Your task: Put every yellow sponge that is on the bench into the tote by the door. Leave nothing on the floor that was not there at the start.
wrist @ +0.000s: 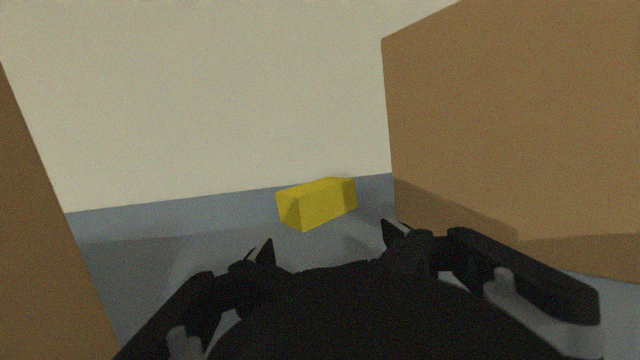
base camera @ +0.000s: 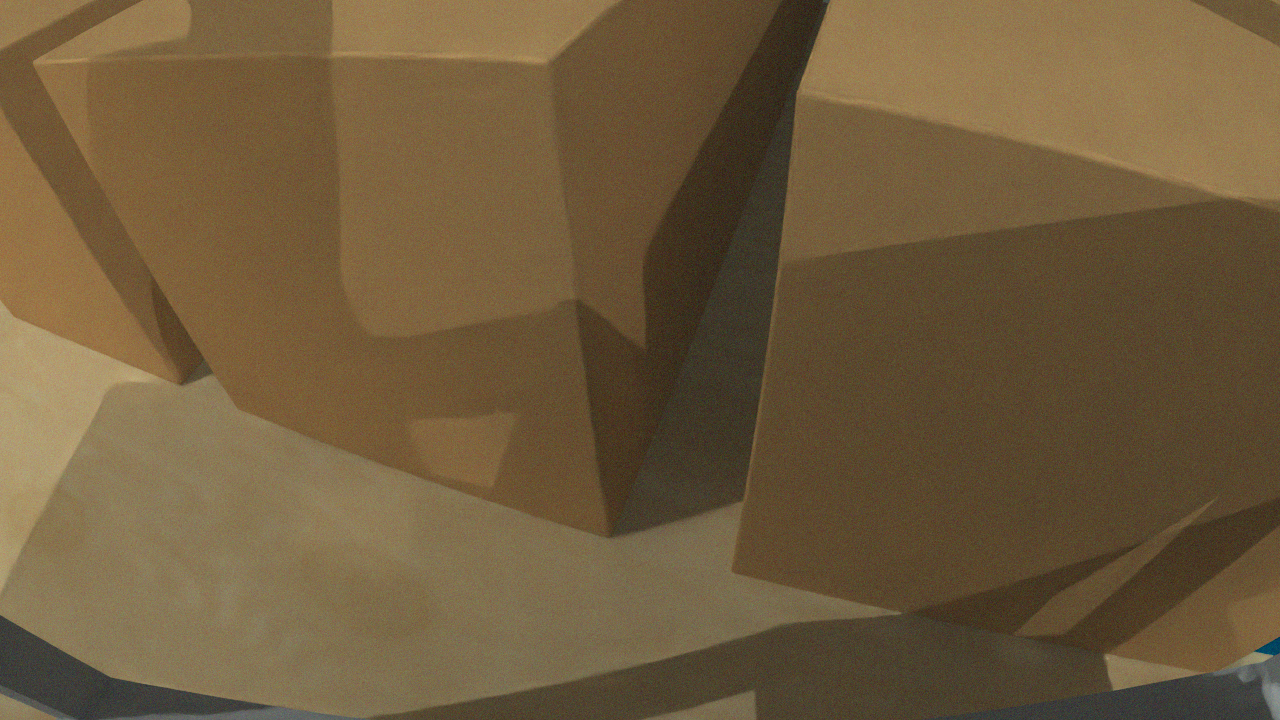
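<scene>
A yellow sponge lies on a grey-blue surface near a pale wall, in the middle of the wrist view. My gripper is open, its two black fingertips apart with nothing between them. The sponge shows beyond the fingertips, apart from them. In the base camera view neither the gripper nor the sponge shows. The tote and the door do not show in either view.
In the wrist view a brown box stands on the right and another brown face on the left, with the pale wall behind. In the base camera view large brown boxes stand close ahead on a beige floor, a narrow gap between them.
</scene>
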